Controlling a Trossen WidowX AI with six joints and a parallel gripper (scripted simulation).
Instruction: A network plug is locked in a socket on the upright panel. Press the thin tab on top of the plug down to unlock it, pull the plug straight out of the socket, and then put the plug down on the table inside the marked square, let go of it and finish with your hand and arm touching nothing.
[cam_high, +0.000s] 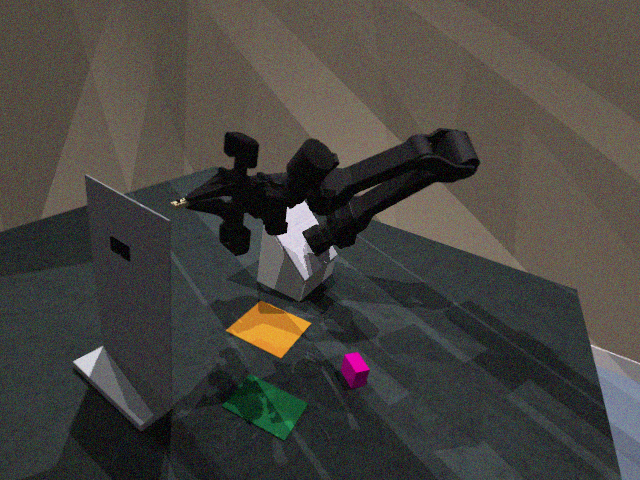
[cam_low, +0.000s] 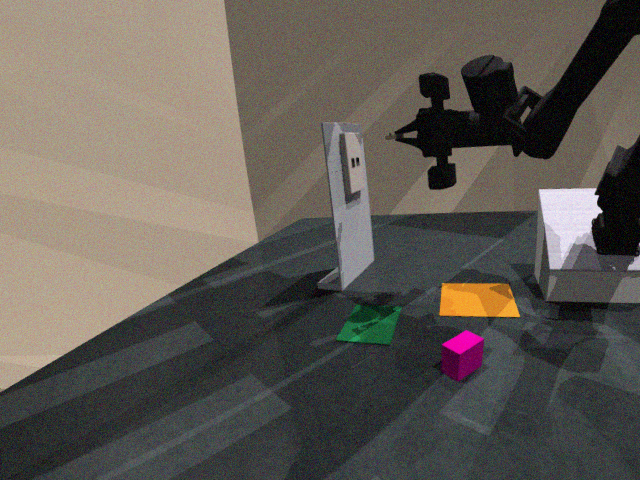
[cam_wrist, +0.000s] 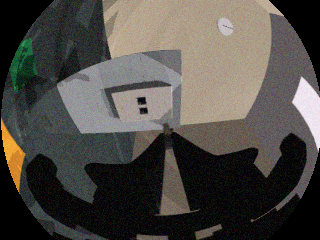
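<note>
My gripper tip is now 27 cm above the orange square, 14 cm past it and 8 cm to the right of it. Round my gripper tip: upright panel: 13 cm below, 11 cm ahead, 1 cm to the right; network plug: right at my gripper tip.
</note>
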